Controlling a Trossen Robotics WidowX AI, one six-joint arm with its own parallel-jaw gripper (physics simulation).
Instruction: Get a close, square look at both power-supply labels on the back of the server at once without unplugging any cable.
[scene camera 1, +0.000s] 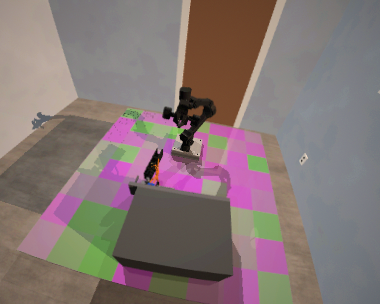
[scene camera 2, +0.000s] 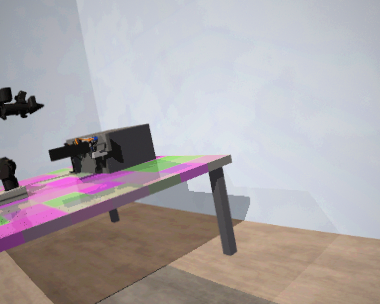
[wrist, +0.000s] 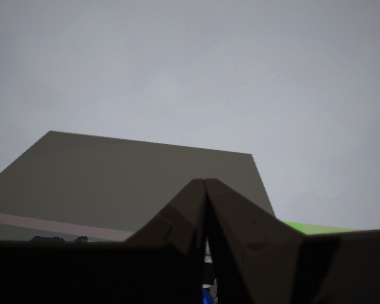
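Seen in the pictures: gripper, fingertip midpoint: (scene camera 1: 178, 127) (scene camera 2: 43, 105) (wrist: 204, 191); arm's base, origin of the base link: (scene camera 1: 185, 148) (scene camera 2: 11, 188).
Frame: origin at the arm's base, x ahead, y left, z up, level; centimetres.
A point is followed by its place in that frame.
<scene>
The server is a large dark grey box (scene camera 1: 175, 230) @(z 15.9, x 64.0, y 7.4 cm) (scene camera 2: 132, 147) @(z 5.1, x 64.1, y -13.6 cm) (wrist: 125, 180) @(z 15.8, x 59.6, y 9.9 cm) on the table; its top shows in the wrist view. Its back faces the arm's side. Orange cables (scene camera 1: 156, 174) @(z 12.4, x 37.0, y -9.2 cm) (scene camera 2: 85, 140) and a blue connector (scene camera 1: 151, 184) @(z 15.1, x 45.3, y -8.9 cm) (scene camera 2: 95, 138) @(z 14.4, x 45.2, y -10.6 cm) (wrist: 206, 295) @(z 9.8, x 44.1, y -4.9 cm) are at that back, beside a black elongated part (scene camera 1: 151, 167) @(z 14.4, x 34.8, y -12.6 cm) (scene camera 2: 62, 152) @(z 11.9, x 24.7, y -14.9 cm) that juts out from it. My gripper (scene camera 1: 180, 124) @(z 36.3, x 25.0, y -1.7 cm) (scene camera 2: 43, 105) @(z 36.3, x 25.0, y -1.7 cm) (wrist: 204, 191) @(z 36.3, x 25.0, y -1.7 cm) is shut and empty, raised above the table and apart from the server. Its fingers cover much of the server's back in the wrist view. I cannot make out either power-supply label.
The table (scene camera 1: 270, 252) @(z -4.8, x 58.1, y 57.8 cm) (scene camera 2: 165, 186) @(z -7.8, x 45.3, y -64.2 cm) has a pink and green checkered top. My arm's base (scene camera 1: 187, 154) @(z -1.2, x 4.5, y 2.7 cm) stands on it, across from the server's back. Walls surround the table, with a brown door (scene camera 1: 225, 50) behind the arm and an outlet (scene camera 1: 303, 159) on the right wall.
</scene>
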